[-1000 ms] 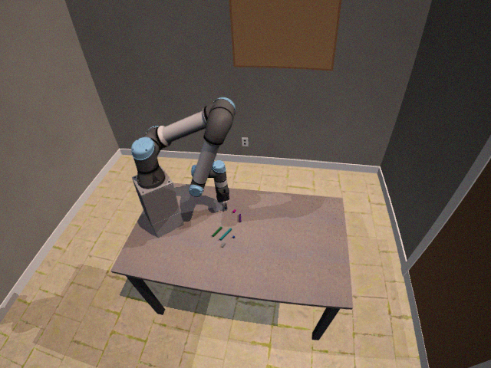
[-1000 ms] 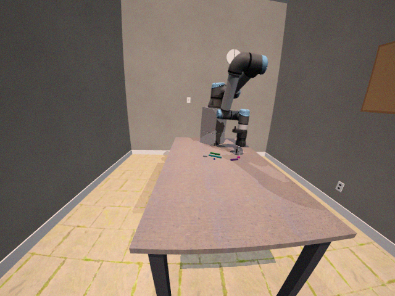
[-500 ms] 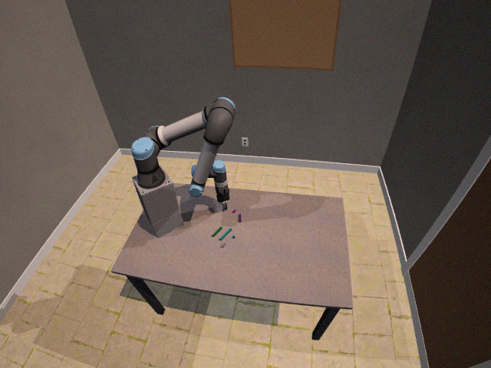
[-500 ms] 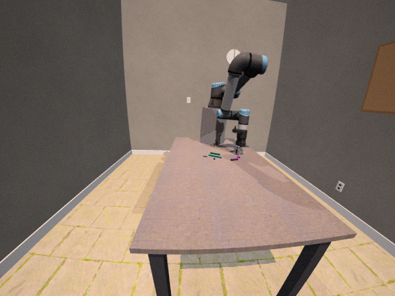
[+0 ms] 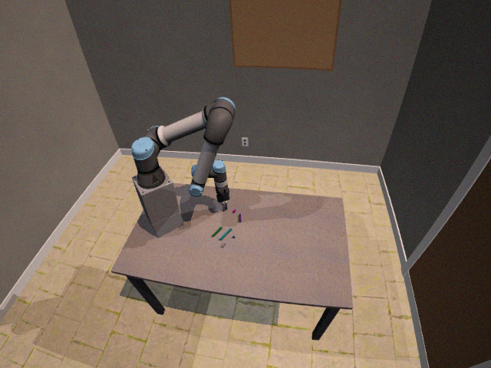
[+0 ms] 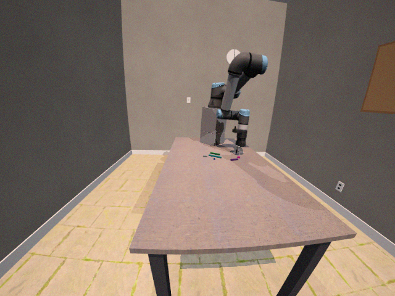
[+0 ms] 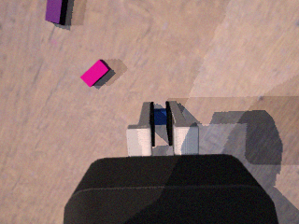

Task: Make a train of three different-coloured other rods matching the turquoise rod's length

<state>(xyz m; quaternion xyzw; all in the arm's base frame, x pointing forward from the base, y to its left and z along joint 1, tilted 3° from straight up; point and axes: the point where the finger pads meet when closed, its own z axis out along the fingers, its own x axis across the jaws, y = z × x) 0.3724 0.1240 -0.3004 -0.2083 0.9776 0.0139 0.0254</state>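
My hand is 270 mm to the left of the grey rod, 30 mm above it and 20 mm short of it. Round my hand: magenta rod: 60 mm ahead, 30 mm below, 10 mm to the right; then purple rod: 100 mm ahead, 60 mm to the right, 30 mm below; then green rod: 180 mm to the right, 30 mm below, 30 mm behind.
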